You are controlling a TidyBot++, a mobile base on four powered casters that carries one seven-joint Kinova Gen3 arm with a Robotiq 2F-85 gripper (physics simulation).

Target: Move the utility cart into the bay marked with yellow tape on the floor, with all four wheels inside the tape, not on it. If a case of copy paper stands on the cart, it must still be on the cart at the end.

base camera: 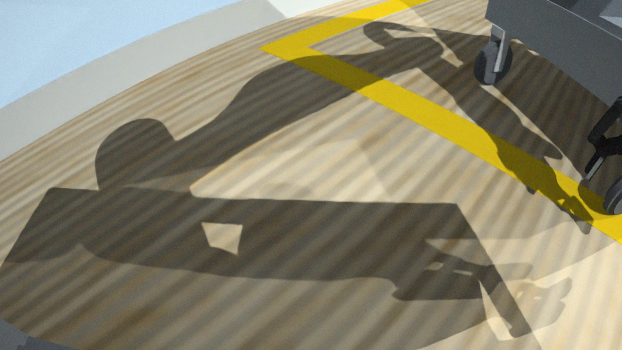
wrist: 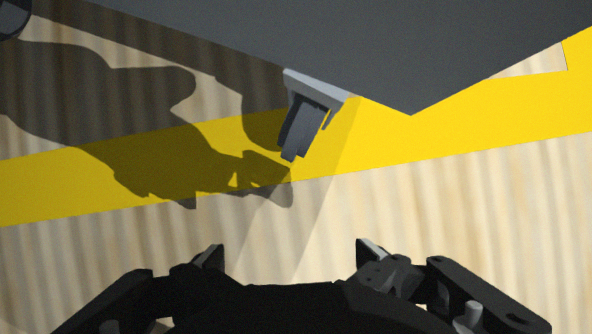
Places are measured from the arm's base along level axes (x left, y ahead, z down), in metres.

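Pixels of known places: gripper, fingertip midpoint: (base camera: 618,199) (wrist: 290,256).
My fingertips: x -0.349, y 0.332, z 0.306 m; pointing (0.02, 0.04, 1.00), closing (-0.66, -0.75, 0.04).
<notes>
Ahead of a thing's pixels: the offset from my fingertips to its top centre. "spot": to the spot under its first point. Level surfaces: height alone.
The grey utility cart (base camera: 555,42) (wrist: 380,45) shows in part, at the upper right of the base view and across the top of the wrist view. One caster {spot: dx +0.030, dy +0.382, dz +0.038 m} (base camera: 492,65) stands on the floor inside the yellow tape (base camera: 425,107) (wrist: 450,130). Another caster {dx -0.096, dy +0.055, dz -0.009 m} (base camera: 617,199) (wrist: 304,125), near the cart's corner, is over the tape, and its wheel appears to rest on it. My gripper (wrist: 290,256) is open and empty, pointing down outside the tape, short of that caster. One finger shows at the base view's right edge. The other wheels and the cart's load are hidden or out of view.
A pale grey strip (base camera: 145,55) runs along the floor's edge at the upper left, beside a light blue surface (base camera: 60,40). Broad shadows of the robot and arm lie across the wooden floor {dz +0.090 m} (base camera: 310,170) and over the tape. A tape corner lies left of the cart in the base view.
</notes>
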